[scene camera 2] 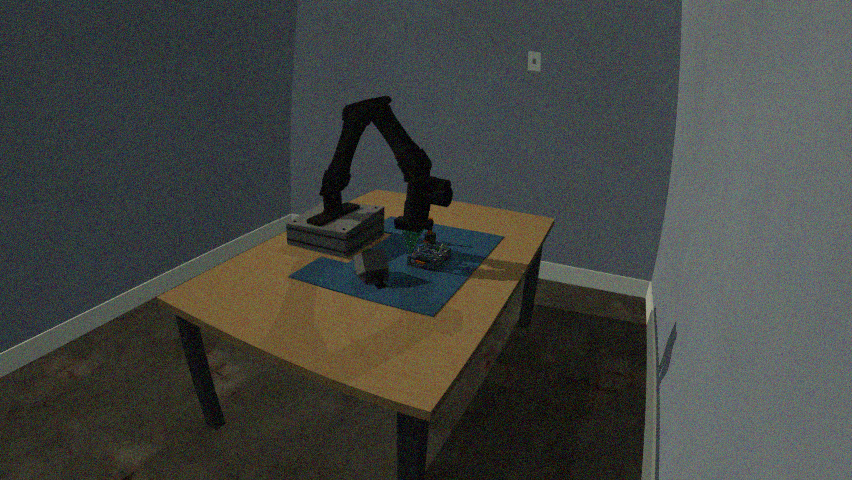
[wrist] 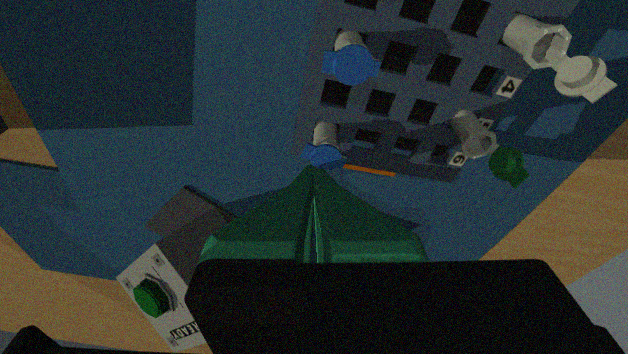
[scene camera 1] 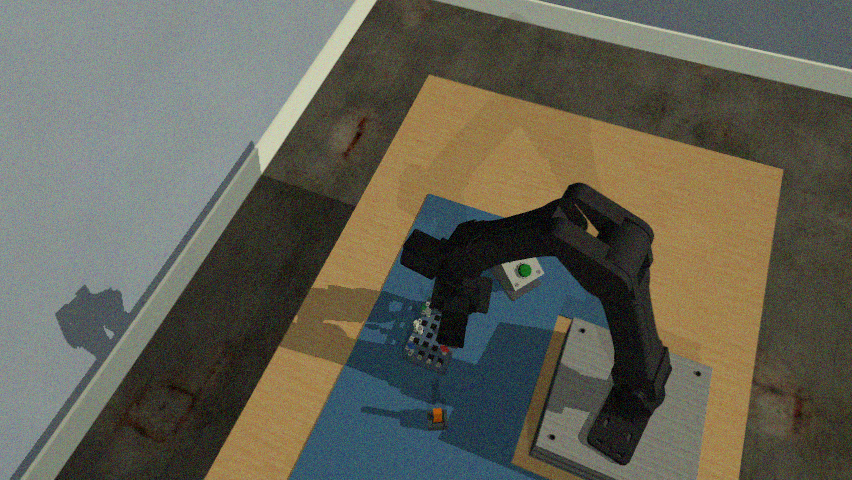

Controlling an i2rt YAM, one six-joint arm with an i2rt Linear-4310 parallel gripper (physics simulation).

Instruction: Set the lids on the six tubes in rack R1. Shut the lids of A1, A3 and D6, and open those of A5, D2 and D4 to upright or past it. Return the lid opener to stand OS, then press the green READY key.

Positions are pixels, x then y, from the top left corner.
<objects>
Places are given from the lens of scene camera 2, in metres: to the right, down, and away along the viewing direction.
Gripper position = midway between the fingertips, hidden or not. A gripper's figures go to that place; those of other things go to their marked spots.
my gripper (scene camera 2: 410,253): -0.04, 0.04, 1.41
box with green button (scene camera 2: 371,266): -0.15, 0.07, 1.30
blue mat (scene camera 2: 422,291): -0.01, 0.14, 1.28
</objects>
